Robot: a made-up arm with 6 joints. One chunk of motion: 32 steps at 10 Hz.
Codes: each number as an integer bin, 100 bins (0 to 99) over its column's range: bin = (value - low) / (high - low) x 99, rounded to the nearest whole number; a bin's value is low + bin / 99 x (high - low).
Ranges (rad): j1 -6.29..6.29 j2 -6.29..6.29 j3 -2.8..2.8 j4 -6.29..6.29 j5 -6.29..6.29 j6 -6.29..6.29
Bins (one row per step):
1: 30 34 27 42 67 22
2: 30 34 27 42 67 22
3: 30 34 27 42 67 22
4: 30 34 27 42 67 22
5: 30 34 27 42 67 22
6: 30 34 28 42 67 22
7: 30 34 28 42 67 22
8: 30 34 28 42 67 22
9: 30 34 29 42 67 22
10: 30 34 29 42 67 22
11: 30 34 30 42 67 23
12: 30 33 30 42 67 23
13: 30 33 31 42 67 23
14: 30 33 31 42 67 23
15: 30 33 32 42 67 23
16: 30 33 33 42 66 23
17: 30 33 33 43 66 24
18: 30 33 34 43 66 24
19: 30 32 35 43 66 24
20: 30 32 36 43 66 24
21: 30 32 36 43 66 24
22: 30 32 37 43 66 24
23: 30 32 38 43 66 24
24: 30 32 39 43 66 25
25: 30 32 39 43 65 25
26: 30 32 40 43 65 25
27: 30 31 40 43 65 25
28: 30 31 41 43 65 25
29: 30 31 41 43 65 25
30: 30 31 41 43 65 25
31: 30 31 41 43 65 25
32: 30 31 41 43 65 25
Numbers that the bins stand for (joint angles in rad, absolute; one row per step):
1: -2.4779 -1.9696 -1.2727 -0.9530 2.2237 -3.4944
2: -2.4779 -1.9696 -1.2727 -0.9530 2.2237 -3.4944
3: -2.4779 -1.9696 -1.2727 -0.9530 2.2237 -3.4944
4: -2.4779 -1.9696 -1.2727 -0.9530 2.2237 -3.4944
5: -2.4779 -1.9696 -1.2727 -0.9530 2.2237 -3.4944
6: -2.4779 -1.9696 -1.2162 -0.9530 2.2237 -3.4944
7: -2.4779 -1.9696 -1.2162 -0.9530 2.2237 -3.4944
8: -2.4779 -1.9696 -1.2162 -0.9530 2.2237 -3.4944
9: -2.4779 -1.9696 -1.1596 -0.9530 2.2237 -3.4944
10: -2.4779 -1.9696 -1.1596 -0.9530 2.2237 -3.4944
11: -2.4779 -1.9696 -1.1030 -0.9530 2.2237 -3.3674
12: -2.4779 -2.0967 -1.1030 -0.9530 2.2237 -3.3674
13: -2.4779 -2.0967 -1.0465 -0.9530 2.2237 -3.3674
14: -2.4779 -2.0967 -1.0465 -0.9530 2.2237 -3.3674
15: -2.4779 -2.0967 -0.9899 -0.9530 2.2237 -3.3674
16: -2.4779 -2.0967 -0.9333 -0.9530 2.0967 -3.3674
17: -2.4779 -2.0967 -0.9333 -0.8260 2.0967 -3.2403
18: -2.4779 -2.0967 -0.8768 -0.8260 2.0967 -3.2403
19: -2.4779 -2.2237 -0.8202 -0.8260 2.0967 -3.2403
20: -2.4779 -2.2237 -0.7636 -0.8260 2.0967 -3.2403
21: -2.4779 -2.2237 -0.7636 -0.8260 2.0967 -3.2403
22: -2.4779 -2.2237 -0.7071 -0.8260 2.0967 -3.2403
23: -2.4779 -2.2237 -0.6505 -0.8260 2.0967 -3.2403
24: -2.4779 -2.2237 -0.5939 -0.8260 2.0967 -3.1132
25: -2.4779 -2.2237 -0.5939 -0.8260 1.9696 -3.1132
26: -2.4779 -2.2237 -0.5374 -0.8260 1.9696 -3.1132
27: -2.4779 -2.3508 -0.5374 -0.8260 1.9696 -3.1132
28: -2.4779 -2.3508 -0.4808 -0.8260 1.9696 -3.1132
29: -2.4779 -2.3508 -0.4808 -0.8260 1.9696 -3.1132
30: -2.4779 -2.3508 -0.4808 -0.8260 1.9696 -3.1132
31: -2.4779 -2.3508 -0.4808 -0.8260 1.9696 -3.1132
32: -2.4779 -2.3508 -0.4808 -0.8260 1.9696 -3.1132

